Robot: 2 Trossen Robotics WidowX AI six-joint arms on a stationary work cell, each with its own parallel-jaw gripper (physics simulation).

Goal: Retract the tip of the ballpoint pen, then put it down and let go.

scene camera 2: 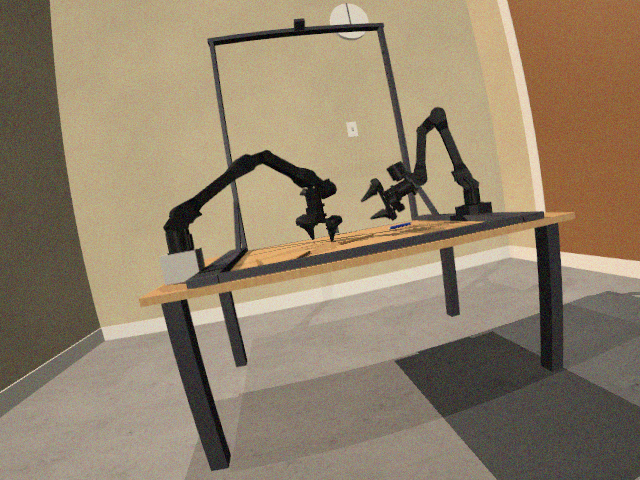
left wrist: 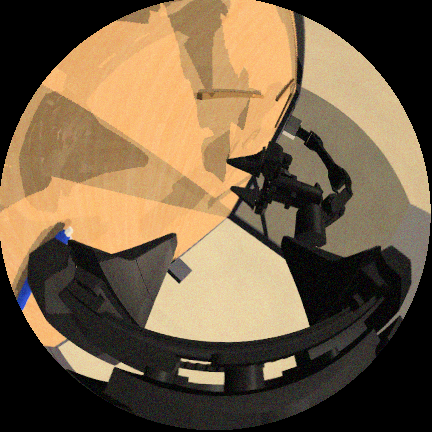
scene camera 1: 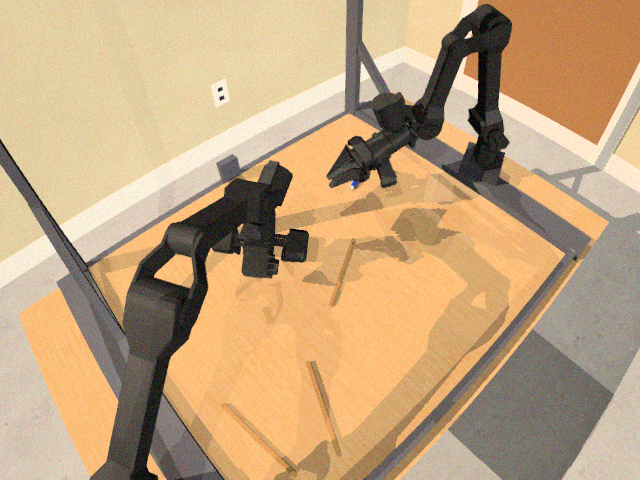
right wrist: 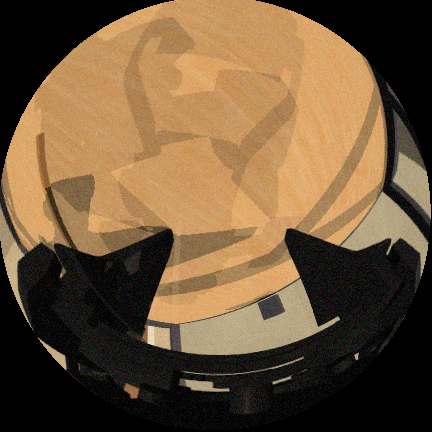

Observation:
I see my left gripper (scene camera 1: 328,182), my right gripper (scene camera 1: 260,255) and a dark metal frame (scene camera 1: 561,234).
My left gripper also shows in scene camera 2 (scene camera 2: 365,210) and in the left wrist view (left wrist: 230,240). My right gripper shows as well in scene camera 2 (scene camera 2: 322,240), in the left wrist view (left wrist: 228,175) and in the right wrist view (right wrist: 230,235).

